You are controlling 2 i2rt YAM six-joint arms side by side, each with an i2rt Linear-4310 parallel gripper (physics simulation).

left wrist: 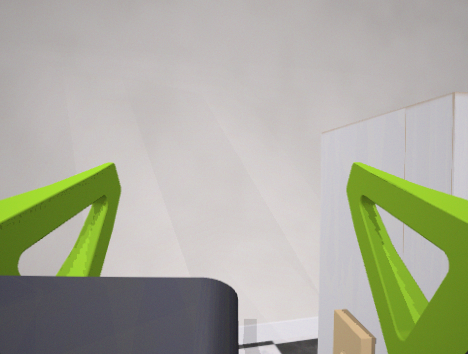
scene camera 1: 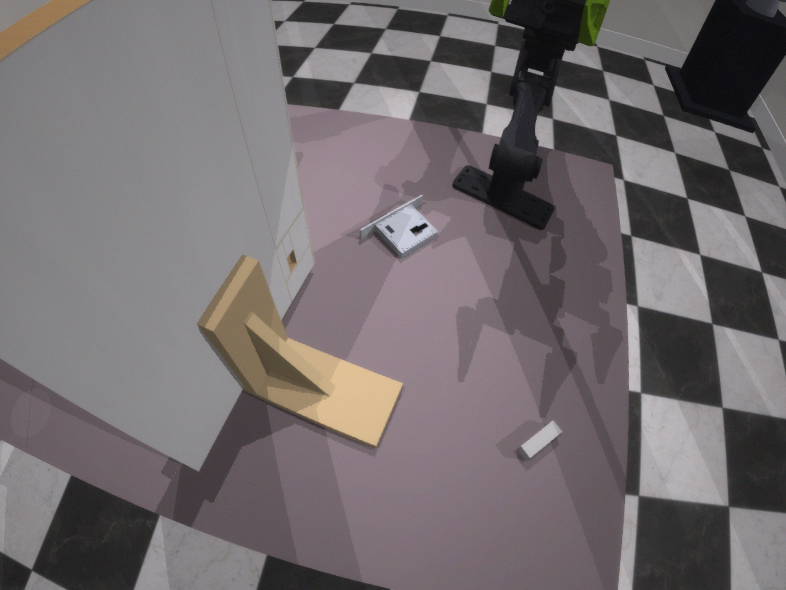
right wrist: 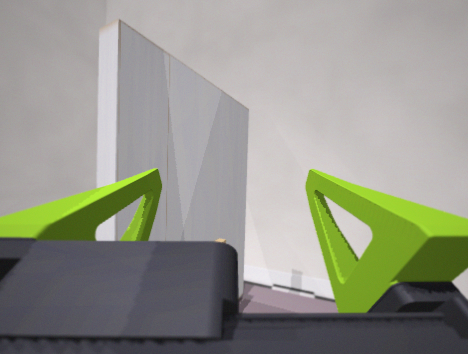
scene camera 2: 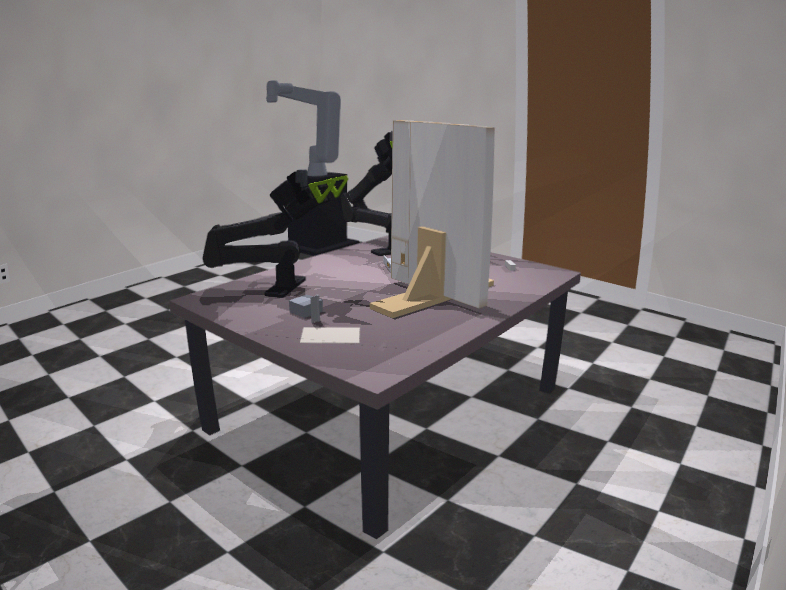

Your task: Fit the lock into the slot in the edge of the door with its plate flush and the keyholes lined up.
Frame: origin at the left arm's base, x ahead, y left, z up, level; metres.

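Where they show: left gripper, fingertip midpoint: (left wrist: 233, 175); right gripper, fingertip midpoint: (right wrist: 233, 177) (scene camera 2: 341, 178); left arm's base, link origin: (scene camera 1: 503, 197); right arm's base, link origin: (scene camera 2: 285, 287).
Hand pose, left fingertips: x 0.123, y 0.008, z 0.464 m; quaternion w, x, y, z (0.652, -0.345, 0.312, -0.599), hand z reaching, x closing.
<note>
Each offset is from my left fingertips to the centre of the thing. "spot": to the spot under its first point. Level surfaces: height alone.
The lock @(dx +0.064, dy -0.121, dz -0.453 m) (scene camera 1: 406, 229) (scene camera 2: 387, 261) lies flat on the table, its long thin plate along its upper-left side in scene camera 1. The grey-white door (scene camera 1: 126, 209) (scene camera 2: 453, 184) (left wrist: 362, 200) (right wrist: 145, 115) stands upright in a wooden stand. A small wood-coloured hole @(spot: dx +0.258, dy -0.205, dz -0.380 m) (scene camera 1: 292, 259) (scene camera 2: 402, 258) shows low in its face, near one vertical edge. The slot in the edge cannot be made out. My left gripper (left wrist: 233, 175) is open and empty, high above the table and away from the lock. My right gripper (right wrist: 233, 177) (scene camera 2: 330, 187) is open and empty, raised above the table.
The wooden stand (scene camera 1: 355, 396) (scene camera 2: 431, 266) juts out beside the door. A small white block @(dx +0.283, dy +0.239, dz -0.453 m) (scene camera 1: 539, 439) (scene camera 2: 509, 264) lies on the table @(dz -0.464 m) (scene camera 1: 444, 508) (scene camera 2: 406, 355). A blue-grey block @(dx +0.322, dy -0.602, dz -0.446 m) (scene camera 2: 303, 306) and a pale card @(dx +0.514, dy -0.617, dz -0.463 m) (scene camera 2: 330, 335) lie near the right arm's base. A dark pedestal (scene camera 1: 730, 63) stands behind.
</note>
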